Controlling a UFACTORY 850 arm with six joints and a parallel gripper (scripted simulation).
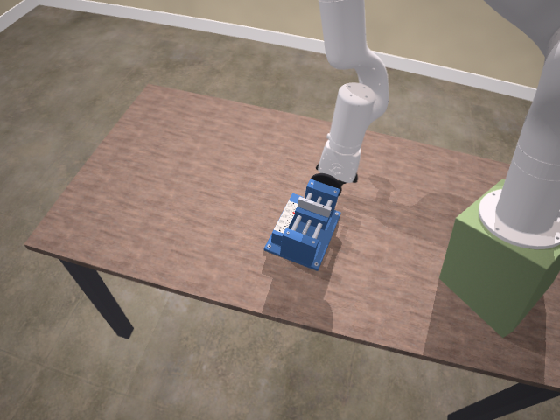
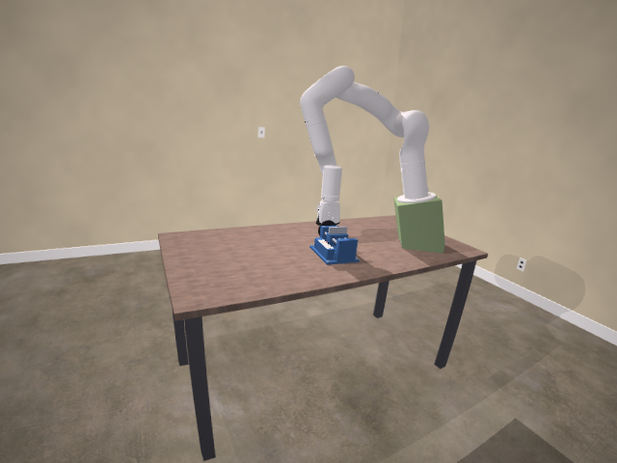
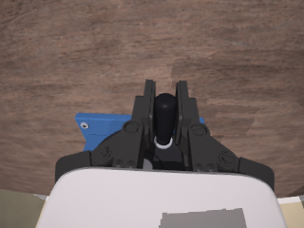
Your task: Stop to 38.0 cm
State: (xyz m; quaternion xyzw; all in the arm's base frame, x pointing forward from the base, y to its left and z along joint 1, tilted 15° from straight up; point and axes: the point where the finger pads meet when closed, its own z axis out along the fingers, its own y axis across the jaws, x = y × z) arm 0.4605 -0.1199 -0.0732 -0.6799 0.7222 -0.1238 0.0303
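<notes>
Now: the grey stop block 40 mm ahead of my hand, 140 mm to the left of it and 40 mm above it. Round my hand: black handwheel: 10 mm ahead, 20 mm to the left, 10 mm above.
</notes>
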